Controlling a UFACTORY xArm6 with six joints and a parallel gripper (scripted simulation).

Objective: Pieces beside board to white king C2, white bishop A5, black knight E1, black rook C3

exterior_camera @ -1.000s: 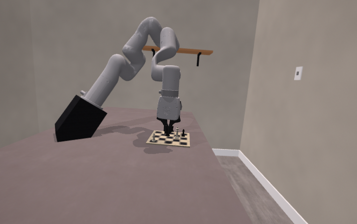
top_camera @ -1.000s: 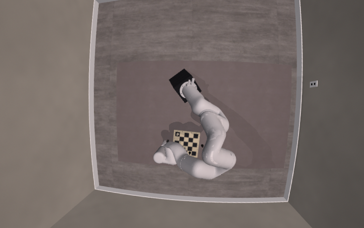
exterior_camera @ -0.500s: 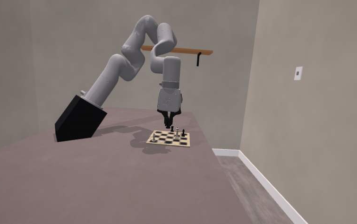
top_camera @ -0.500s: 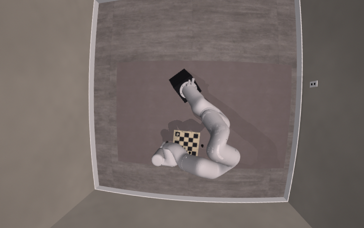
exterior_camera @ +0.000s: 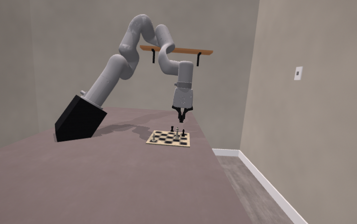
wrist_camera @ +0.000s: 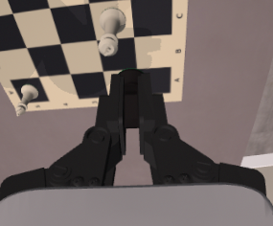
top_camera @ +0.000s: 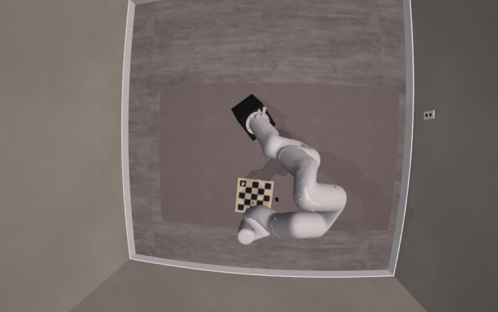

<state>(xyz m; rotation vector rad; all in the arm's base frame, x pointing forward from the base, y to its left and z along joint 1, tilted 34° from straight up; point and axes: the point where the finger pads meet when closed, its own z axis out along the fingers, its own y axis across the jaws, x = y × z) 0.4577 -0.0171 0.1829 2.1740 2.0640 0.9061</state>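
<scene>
Right now the white king is 2 cm behind my hand and 9 cm below it. Also, from my hand: chessboard: 6 cm behind, 13 cm below; black piece: 2 cm below; white bishop: 13 cm behind, 8 cm to the right, 10 cm below.
</scene>
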